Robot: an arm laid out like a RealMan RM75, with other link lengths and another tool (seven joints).
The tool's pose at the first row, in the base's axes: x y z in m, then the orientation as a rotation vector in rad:
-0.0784, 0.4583, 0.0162, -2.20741, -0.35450, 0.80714
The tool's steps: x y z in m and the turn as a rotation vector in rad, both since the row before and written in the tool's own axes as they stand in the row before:
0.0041, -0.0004, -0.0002, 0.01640, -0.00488, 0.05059
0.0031, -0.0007, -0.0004, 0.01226, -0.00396, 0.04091
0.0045, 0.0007, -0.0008, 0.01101, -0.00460, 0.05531
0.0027, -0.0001, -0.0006, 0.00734, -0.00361, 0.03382
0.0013, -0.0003, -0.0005, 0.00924, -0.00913, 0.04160
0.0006, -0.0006, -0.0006, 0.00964, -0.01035, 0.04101
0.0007, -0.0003, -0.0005, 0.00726, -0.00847, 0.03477
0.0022, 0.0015, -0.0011, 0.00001, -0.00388, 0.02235
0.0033, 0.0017, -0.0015, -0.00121, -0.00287, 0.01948
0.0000, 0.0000, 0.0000, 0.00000, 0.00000, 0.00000
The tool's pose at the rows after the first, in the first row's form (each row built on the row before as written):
-0.0751, 0.4604, 0.0148, -2.20722, -0.29445, 0.83987
-0.0725, 0.4620, 0.0140, -2.20705, -0.24618, 0.86605
-0.0686, 0.4629, 0.0116, -2.21097, -0.18290, 0.90051
-0.0662, 0.4636, 0.0105, -2.21176, -0.14408, 0.92220
-0.0649, 0.4640, 0.0102, -2.20974, -0.09822, 0.95388
-0.0639, 0.4643, 0.0105, -2.20578, -0.05317, 0.98628
-0.0630, 0.4644, 0.0105, -2.20272, -0.01514, 1.01337
-0.0611, 0.4632, 0.0086, -2.20545, 0.00774, 1.02991
-0.0583, 0.4619, 0.0060, -2.20901, 0.02737, 1.04400
-0.0583, 0.4619, 0.0060, -2.20901, 0.02737, 1.04400

